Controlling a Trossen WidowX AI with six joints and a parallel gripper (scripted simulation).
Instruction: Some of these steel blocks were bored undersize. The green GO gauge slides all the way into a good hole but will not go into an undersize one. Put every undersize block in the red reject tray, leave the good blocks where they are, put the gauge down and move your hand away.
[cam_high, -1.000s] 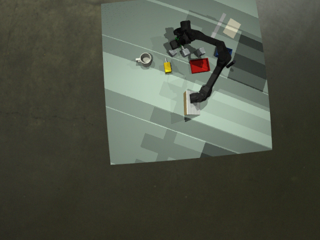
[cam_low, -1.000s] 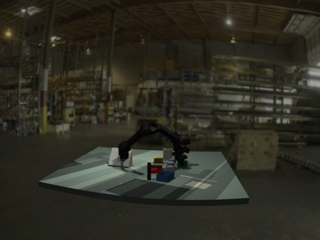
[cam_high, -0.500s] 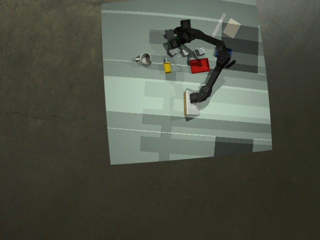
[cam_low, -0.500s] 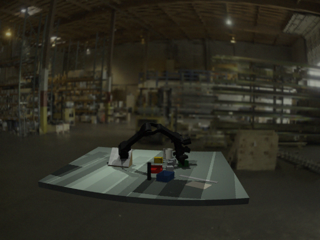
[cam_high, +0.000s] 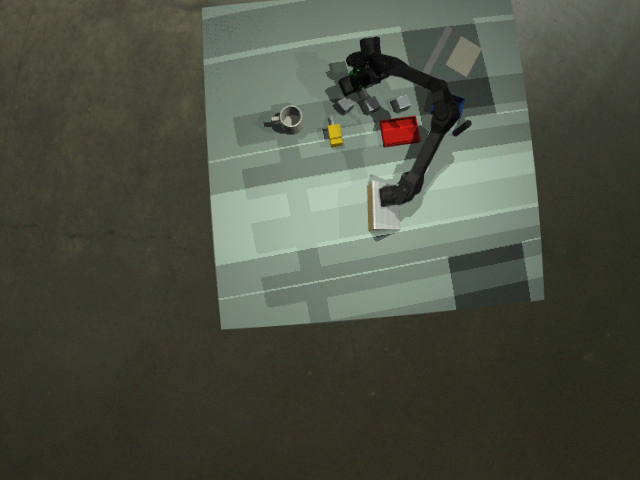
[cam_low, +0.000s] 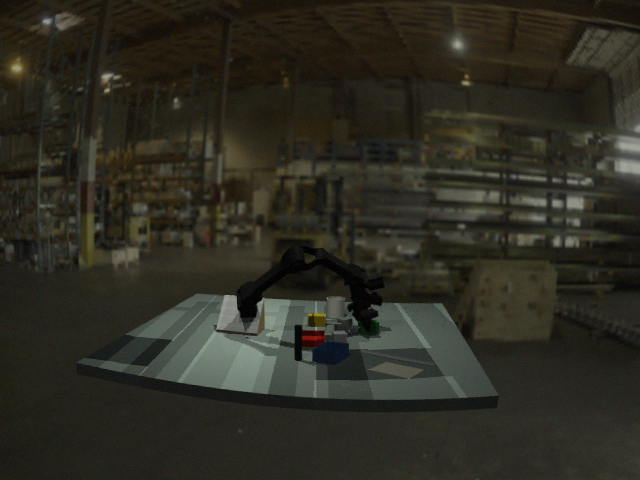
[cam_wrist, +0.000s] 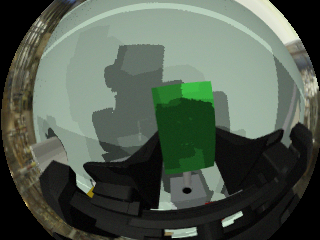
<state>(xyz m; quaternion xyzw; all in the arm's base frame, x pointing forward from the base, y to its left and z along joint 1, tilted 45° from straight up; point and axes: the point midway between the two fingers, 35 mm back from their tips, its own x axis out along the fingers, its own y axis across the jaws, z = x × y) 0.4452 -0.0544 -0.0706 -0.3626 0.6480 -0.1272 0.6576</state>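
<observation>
Now: gripper tip 20 mm past the green GO gauge, 10 mm to the left of it and 10 mm below it. From my gripper tip the other things lie so: red reject tray 210 mm behind, 130 mm to the right, 10 mm below; then steel block 100 mm behind, 30 mm to the right, 10 mm above; then yellow block 170 mm behind, 130 mm to the left, 10 mm above.
</observation>
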